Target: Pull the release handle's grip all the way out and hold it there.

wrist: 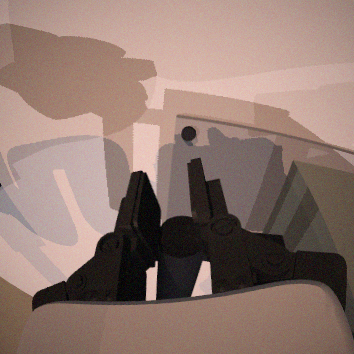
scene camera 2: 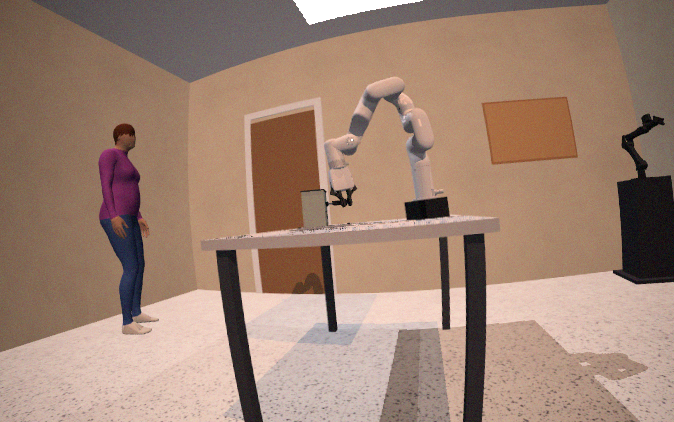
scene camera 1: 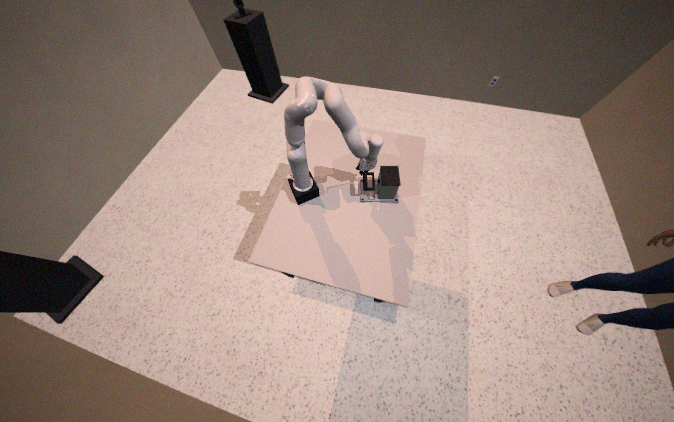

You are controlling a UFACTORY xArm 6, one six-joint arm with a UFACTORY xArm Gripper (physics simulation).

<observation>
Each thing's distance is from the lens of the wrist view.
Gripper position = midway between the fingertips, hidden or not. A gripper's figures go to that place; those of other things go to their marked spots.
gripper (wrist: 172, 185): 0.13 m
base plate (wrist: 252, 163): 0.21 m
</observation>
